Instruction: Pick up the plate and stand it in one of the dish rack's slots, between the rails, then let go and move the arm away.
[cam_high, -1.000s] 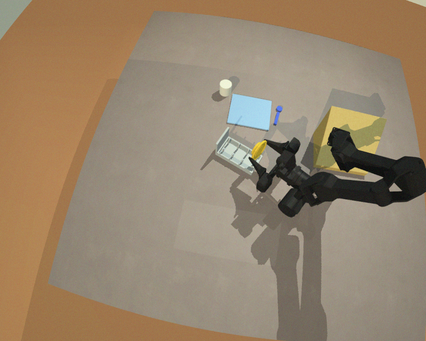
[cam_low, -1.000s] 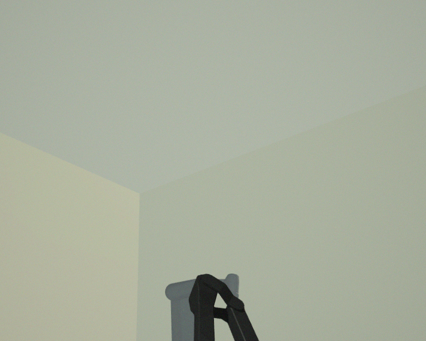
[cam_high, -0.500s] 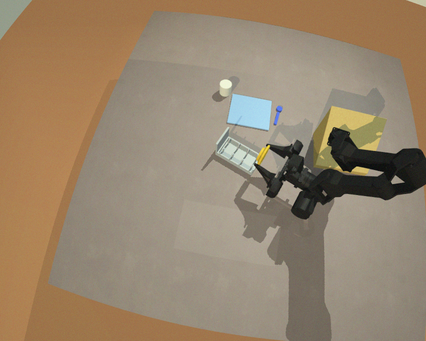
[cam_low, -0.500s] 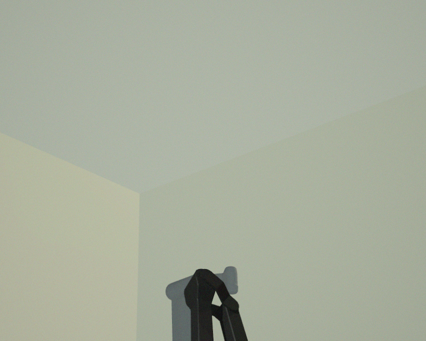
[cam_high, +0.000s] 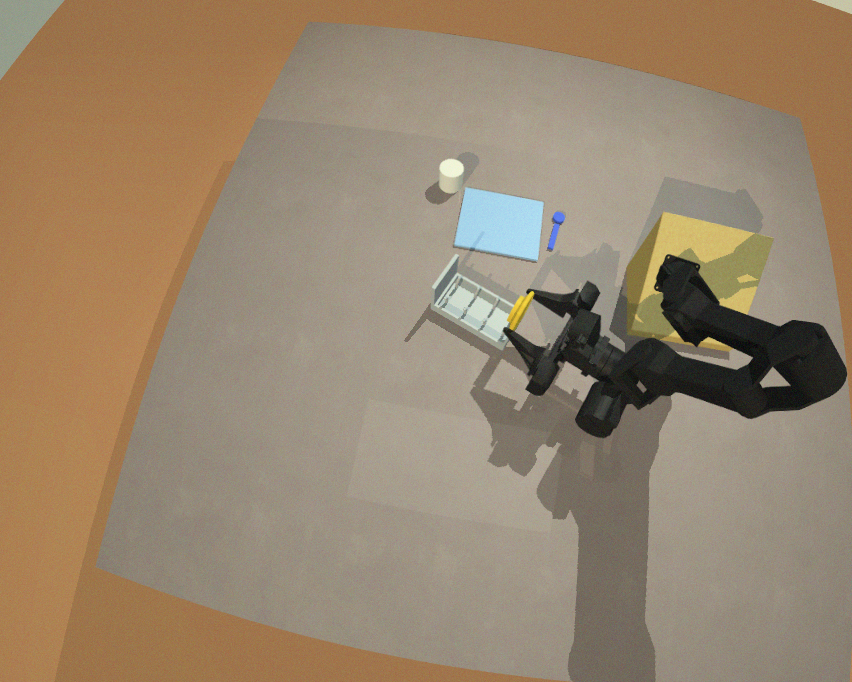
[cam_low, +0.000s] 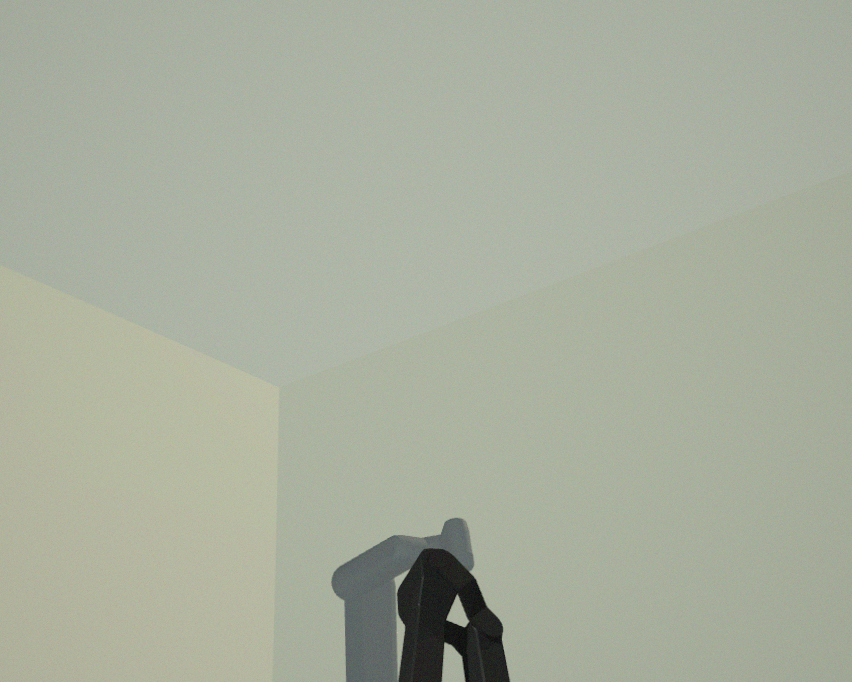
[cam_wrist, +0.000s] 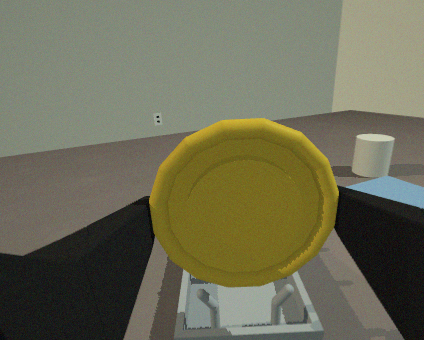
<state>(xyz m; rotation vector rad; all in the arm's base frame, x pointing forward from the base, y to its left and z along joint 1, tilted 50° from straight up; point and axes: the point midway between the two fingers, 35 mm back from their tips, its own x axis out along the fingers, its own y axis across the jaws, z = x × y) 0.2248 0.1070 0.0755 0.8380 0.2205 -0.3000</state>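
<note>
Right now my gripper tip is 50 mm short of the pale grey dish rack, 20 mm to the left of it and 60 mm above it. Also, from my gripper tip: cream cup: 150 mm ahead, 280 mm to the right, 60 mm below; blue spoon: 60 mm behind, 230 mm to the right, 80 mm below; yellow plate: 10 mm behind.
</note>
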